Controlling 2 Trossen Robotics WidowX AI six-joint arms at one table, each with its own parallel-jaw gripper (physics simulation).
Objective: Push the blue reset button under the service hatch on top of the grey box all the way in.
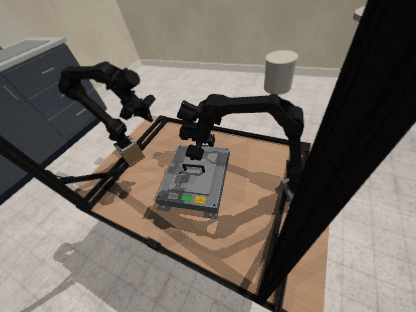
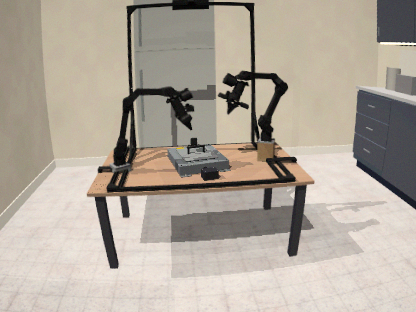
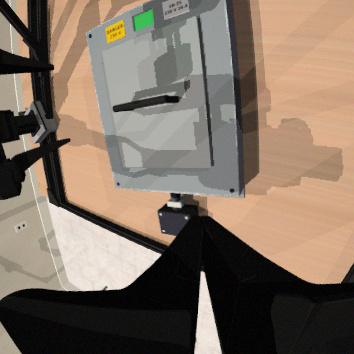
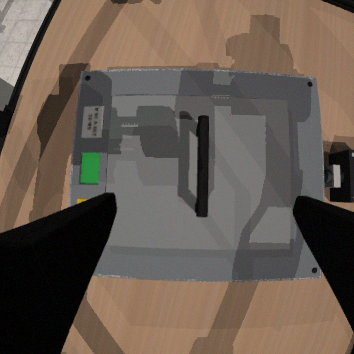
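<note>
The grey box [image 1: 221, 172] [image 2: 202, 166] [image 3: 225, 112] [image 4: 200, 266] lies on the table. Its service hatch [image 1: 201, 181] [image 3: 155, 142] [image 4: 240, 150] lies flat on top, with a black bar handle [image 1: 193, 166] [image 3: 145, 104] [image 4: 202, 167]. The blue reset button does not show; the hatch covers the area beneath it. My right gripper [image 1: 201, 146] [image 2: 192, 134] [image 3: 61, 103] [image 4: 206, 203] is open and empty, above the hatch and apart from the handle. My left gripper [image 1: 151, 120] [image 2: 230, 112] [image 3: 199, 223] is shut and empty, high up and off to one side of the box.
Green [image 1: 186, 198] [image 3: 144, 20] [image 4: 90, 168] and yellow [image 1: 200, 200] [image 3: 115, 31] labels mark one end of the box. A small black block [image 2: 210, 173] [image 3: 175, 220] [image 4: 344, 175] sits at its other end. Black rails [image 2: 200, 186] edge the table [image 2: 245, 172].
</note>
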